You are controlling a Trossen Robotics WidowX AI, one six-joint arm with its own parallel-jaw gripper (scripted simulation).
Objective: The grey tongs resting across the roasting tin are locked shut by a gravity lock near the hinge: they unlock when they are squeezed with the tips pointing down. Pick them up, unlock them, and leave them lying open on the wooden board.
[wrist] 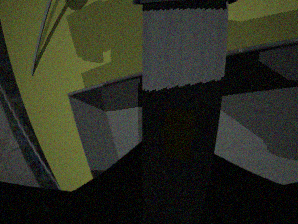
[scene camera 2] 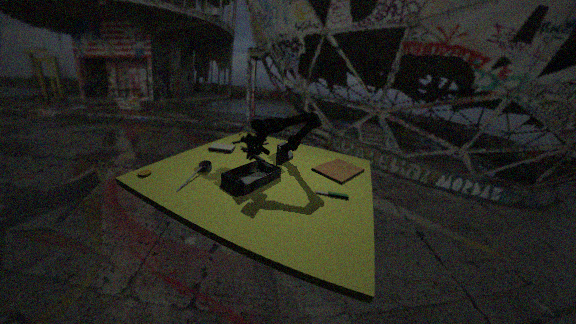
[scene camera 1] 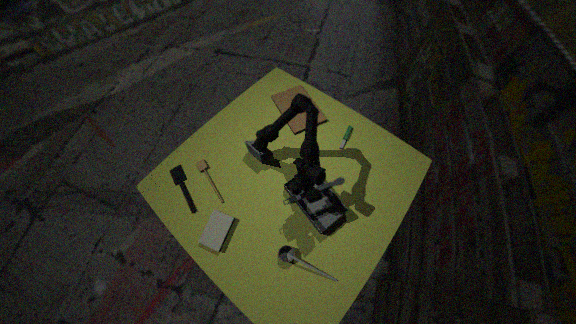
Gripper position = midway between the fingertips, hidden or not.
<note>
In view: my gripper (wrist: 165, 148), a white block (scene camera 1: 215, 233), a wooden board (scene camera 1: 283, 100) and a roasting tin (scene camera 2: 247, 178).
The wooden board also shows in scene camera 2 (scene camera 2: 340, 171). The roasting tin is seen too in the wrist view (wrist: 250, 134). The wrist view misses the white block: it is out of frame.
</note>
